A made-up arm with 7 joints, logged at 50 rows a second.
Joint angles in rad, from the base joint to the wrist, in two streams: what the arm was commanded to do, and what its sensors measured. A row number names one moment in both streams.
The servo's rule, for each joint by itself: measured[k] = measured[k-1] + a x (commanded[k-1-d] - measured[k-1]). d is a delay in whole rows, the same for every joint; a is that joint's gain. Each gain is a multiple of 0.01, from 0.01 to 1. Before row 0 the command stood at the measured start. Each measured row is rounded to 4 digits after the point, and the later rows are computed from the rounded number. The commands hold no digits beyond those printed.
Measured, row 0: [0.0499 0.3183 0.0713 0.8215 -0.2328 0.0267 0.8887]
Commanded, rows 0 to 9: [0.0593 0.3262 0.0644 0.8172 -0.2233 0.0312 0.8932]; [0.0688 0.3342 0.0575 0.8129 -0.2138 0.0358 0.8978]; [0.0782 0.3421 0.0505 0.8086 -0.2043 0.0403 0.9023]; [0.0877 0.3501 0.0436 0.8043 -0.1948 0.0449 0.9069]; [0.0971 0.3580 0.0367 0.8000 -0.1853 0.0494 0.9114]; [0.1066 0.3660 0.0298 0.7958 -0.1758 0.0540 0.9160]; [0.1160 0.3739 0.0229 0.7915 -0.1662 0.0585 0.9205]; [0.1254 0.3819 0.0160 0.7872 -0.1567 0.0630 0.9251]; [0.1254 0.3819 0.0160 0.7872 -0.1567 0.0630 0.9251]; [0.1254 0.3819 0.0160 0.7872 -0.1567 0.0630 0.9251]
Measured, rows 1 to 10: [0.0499 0.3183 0.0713 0.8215 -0.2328 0.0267 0.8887]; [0.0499 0.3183 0.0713 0.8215 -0.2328 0.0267 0.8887]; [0.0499 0.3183 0.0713 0.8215 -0.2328 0.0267 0.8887]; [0.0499 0.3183 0.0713 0.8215 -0.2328 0.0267 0.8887]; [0.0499 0.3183 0.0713 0.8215 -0.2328 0.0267 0.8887]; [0.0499 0.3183 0.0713 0.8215 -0.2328 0.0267 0.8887]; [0.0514 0.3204 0.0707 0.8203 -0.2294 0.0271 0.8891]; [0.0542 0.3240 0.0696 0.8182 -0.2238 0.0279 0.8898]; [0.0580 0.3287 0.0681 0.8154 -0.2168 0.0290 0.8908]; [0.0628 0.3343 0.0661 0.8122 -0.2089 0.0304 0.8921]
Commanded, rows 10 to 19: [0.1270 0.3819 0.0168 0.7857 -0.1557 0.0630 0.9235]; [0.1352 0.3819 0.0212 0.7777 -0.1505 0.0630 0.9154]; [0.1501 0.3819 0.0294 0.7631 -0.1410 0.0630 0.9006]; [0.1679 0.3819 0.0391 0.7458 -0.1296 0.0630 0.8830]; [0.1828 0.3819 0.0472 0.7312 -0.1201 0.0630 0.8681]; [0.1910 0.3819 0.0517 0.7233 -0.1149 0.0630 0.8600]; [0.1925 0.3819 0.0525 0.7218 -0.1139 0.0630 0.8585]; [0.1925 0.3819 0.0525 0.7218 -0.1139 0.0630 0.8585]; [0.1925 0.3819 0.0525 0.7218 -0.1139 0.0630 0.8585]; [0.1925 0.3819 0.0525 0.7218 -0.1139 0.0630 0.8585]
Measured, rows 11 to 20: [0.0683 0.3405 0.0637 0.8087 -0.2004 0.0321 0.8936]; [0.0744 0.3471 0.0610 0.8050 -0.1915 0.0341 0.8954]; [0.0811 0.3541 0.0580 0.8011 -0.1824 0.0363 0.8974]; [0.0882 0.3613 0.0546 0.7971 -0.1731 0.0387 0.8996]; [0.0942 0.3667 0.0515 0.7942 -0.1672 0.0409 0.9016]; [0.0992 0.3707 0.0487 0.7922 -0.1634 0.0429 0.9035]; [0.1036 0.3736 0.0461 0.7903 -0.1606 0.0447 0.9051]; [0.1087 0.3758 0.0441 0.7866 -0.1570 0.0463 0.9059]; [0.1153 0.3774 0.0429 0.7798 -0.1512 0.0478 0.9055]; [0.1237 0.3786 0.0426 0.7699 -0.1434 0.0492 0.9037]
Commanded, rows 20 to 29: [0.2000 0.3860 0.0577 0.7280 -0.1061 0.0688 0.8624]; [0.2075 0.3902 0.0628 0.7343 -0.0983 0.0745 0.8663]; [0.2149 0.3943 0.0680 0.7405 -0.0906 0.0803 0.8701]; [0.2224 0.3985 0.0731 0.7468 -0.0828 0.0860 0.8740]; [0.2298 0.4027 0.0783 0.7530 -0.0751 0.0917 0.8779]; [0.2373 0.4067 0.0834 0.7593 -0.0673 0.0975 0.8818]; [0.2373 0.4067 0.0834 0.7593 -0.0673 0.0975 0.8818]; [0.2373 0.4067 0.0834 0.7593 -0.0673 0.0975 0.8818]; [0.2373 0.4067 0.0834 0.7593 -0.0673 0.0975 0.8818]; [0.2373 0.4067 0.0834 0.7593 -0.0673 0.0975 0.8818]
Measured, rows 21 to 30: [0.1332 0.3795 0.0430 0.7587 -0.1350 0.0504 0.9009]; [0.1424 0.3801 0.0437 0.7484 -0.1278 0.0515 0.8976]; [0.1504 0.3806 0.0444 0.7407 -0.1228 0.0525 0.8945]; [0.1571 0.3809 0.0450 0.7352 -0.1196 0.0534 0.8916]; [0.1628 0.3812 0.0456 0.7313 -0.1175 0.0543 0.8890]; [0.1676 0.3814 0.0462 0.7285 -0.1162 0.0551 0.8866]; [0.1728 0.3826 0.0471 0.7284 -0.1126 0.0563 0.8847]; [0.1784 0.3846 0.0484 0.7301 -0.1075 0.0579 0.8832]; [0.1842 0.3871 0.0500 0.7331 -0.1014 0.0599 0.8822]; [0.1903 0.3901 0.0518 0.7371 -0.0947 0.0622 0.8815]
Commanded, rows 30 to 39: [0.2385 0.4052 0.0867 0.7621 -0.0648 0.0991 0.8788]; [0.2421 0.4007 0.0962 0.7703 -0.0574 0.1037 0.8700]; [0.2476 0.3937 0.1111 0.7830 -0.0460 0.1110 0.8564]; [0.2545 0.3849 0.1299 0.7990 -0.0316 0.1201 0.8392]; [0.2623 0.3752 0.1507 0.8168 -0.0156 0.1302 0.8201]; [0.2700 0.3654 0.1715 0.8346 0.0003 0.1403 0.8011]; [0.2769 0.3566 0.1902 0.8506 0.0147 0.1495 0.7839]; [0.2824 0.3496 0.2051 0.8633 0.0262 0.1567 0.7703]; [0.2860 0.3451 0.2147 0.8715 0.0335 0.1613 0.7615]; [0.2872 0.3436 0.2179 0.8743 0.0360 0.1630 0.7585]
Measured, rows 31 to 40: [0.1966 0.3934 0.0539 0.7417 -0.0876 0.0649 0.8812]; [0.2031 0.3969 0.0563 0.7468 -0.0803 0.0678 0.8812]; [0.2086 0.3994 0.0585 0.7504 -0.0756 0.0705 0.8812]; [0.2132 0.4013 0.0605 0.7530 -0.0726 0.0729 0.8812]; [0.2171 0.4027 0.0623 0.7548 -0.0707 0.0751 0.8812]; [0.2203 0.4037 0.0640 0.7561 -0.0695 0.0771 0.8812]; [0.2232 0.4041 0.0658 0.7578 -0.0678 0.0791 0.8810]; [0.2262 0.4032 0.0682 0.7614 -0.0641 0.0813 0.8801]; [0.2296 0.4007 0.0716 0.7677 -0.0576 0.0840 0.8782]; [0.2336 0.3966 0.0763 0.7768 -0.0482 0.0872 0.8751]
